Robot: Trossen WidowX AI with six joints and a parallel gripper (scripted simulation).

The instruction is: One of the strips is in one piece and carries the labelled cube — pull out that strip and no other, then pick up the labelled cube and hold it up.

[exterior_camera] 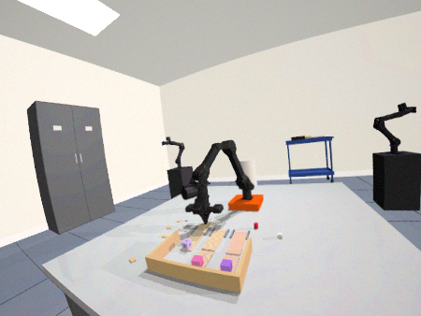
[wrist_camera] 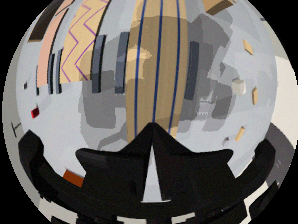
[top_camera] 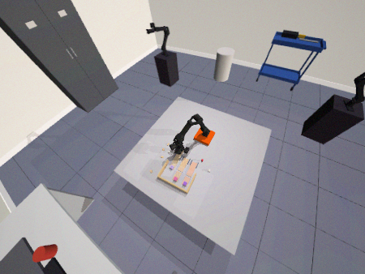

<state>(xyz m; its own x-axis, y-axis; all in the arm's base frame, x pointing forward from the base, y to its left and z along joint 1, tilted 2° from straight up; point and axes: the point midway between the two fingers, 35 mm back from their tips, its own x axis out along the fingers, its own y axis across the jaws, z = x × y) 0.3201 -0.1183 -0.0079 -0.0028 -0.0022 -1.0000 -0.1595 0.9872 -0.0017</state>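
My gripper tip is 9 cm short of the tan strip and 2 cm to the right of it. The rest, counted from my gripper tip: small red cube: 25 cm to the left, 4 cm behind, 1 cm above.
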